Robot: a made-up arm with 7 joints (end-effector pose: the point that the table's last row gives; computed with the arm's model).
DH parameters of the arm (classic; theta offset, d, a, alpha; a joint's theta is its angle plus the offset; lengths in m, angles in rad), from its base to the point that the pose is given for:
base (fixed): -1.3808 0 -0.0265 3.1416
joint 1: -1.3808 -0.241 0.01 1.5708
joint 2: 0 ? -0.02 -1.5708
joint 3: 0 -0.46 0.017 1.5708
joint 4: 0 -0.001 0.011 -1.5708
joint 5: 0 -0.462 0.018 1.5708
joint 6: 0 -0.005 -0.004 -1.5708
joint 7: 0 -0.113 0.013 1.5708
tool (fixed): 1.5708 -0.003 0 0
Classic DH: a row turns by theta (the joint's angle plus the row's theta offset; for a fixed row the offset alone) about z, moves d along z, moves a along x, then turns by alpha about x.
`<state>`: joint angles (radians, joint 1 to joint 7).
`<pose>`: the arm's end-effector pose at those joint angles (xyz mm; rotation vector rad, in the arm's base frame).
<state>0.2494 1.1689 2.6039 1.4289 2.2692 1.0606 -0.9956</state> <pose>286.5 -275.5 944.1 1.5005 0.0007 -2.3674</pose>
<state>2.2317 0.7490 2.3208 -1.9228 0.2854 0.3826 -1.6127</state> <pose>-15.2 -579.2 250.5 -1.7176 -2.3537 -0.8369</pose>
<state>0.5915 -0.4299 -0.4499 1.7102 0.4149 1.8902 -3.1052</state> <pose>267.2 -33.2 652.0 0.6636 -0.8198 1.1595</pose>
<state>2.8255 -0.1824 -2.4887 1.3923 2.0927 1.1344 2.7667</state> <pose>554.6 -166.3 766.2 -0.5866 0.3323 1.7258</pose>
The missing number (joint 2, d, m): -0.038
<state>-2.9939 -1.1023 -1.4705 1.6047 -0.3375 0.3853 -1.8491</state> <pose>234.1 -560.2 424.1 0.5588 0.0888 1.1036</pose>
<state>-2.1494 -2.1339 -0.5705 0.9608 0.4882 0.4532 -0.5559</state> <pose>271.7 -785.0 228.0 -2.0405 -1.4713 1.6384</pose>
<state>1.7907 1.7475 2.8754 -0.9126 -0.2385 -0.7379 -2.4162</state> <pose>-64.9 -649.9 -287.4 -1.4865 -0.2274 -2.4756</pose>
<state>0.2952 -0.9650 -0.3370 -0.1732 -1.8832 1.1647 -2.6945</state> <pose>-829.0 309.3 668.3 -0.3892 -0.1484 -1.1622</pose>
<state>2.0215 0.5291 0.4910 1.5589 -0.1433 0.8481 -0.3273</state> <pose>-520.0 -379.8 304.1 1.5338 -0.8101 1.2121</pose>
